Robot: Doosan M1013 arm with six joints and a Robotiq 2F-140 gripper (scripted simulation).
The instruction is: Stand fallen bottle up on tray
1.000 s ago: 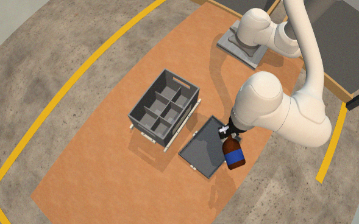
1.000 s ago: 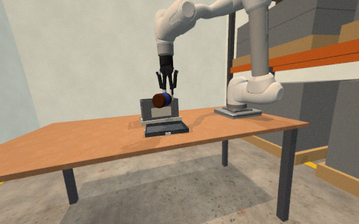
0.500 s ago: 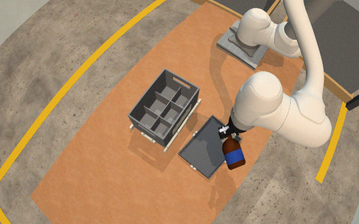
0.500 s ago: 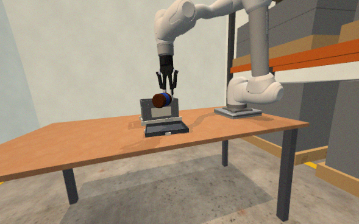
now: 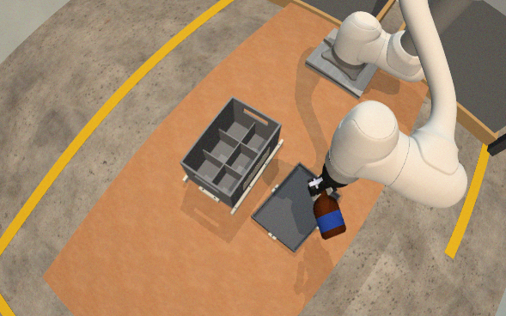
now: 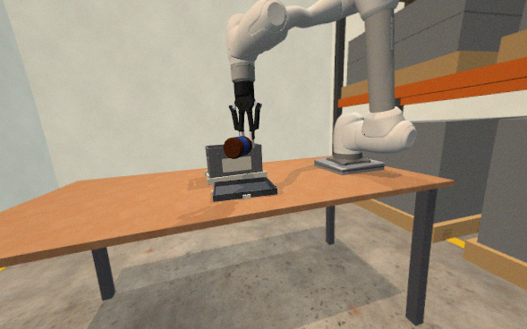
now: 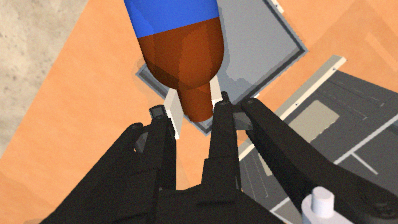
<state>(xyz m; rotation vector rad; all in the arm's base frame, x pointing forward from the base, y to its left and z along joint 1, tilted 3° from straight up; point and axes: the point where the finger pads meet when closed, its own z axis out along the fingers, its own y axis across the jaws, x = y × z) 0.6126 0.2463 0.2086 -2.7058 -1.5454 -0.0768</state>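
Right now my hand is 5 cm to the right of the bottle, 3 cm short of it and 2 cm above it. The rest, counted from my hand: grey crate (29 cm to the right, 14 cm below, 5 cm ahead); grey tray (21 cm below, 3 cm to the right, 3 cm ahead).
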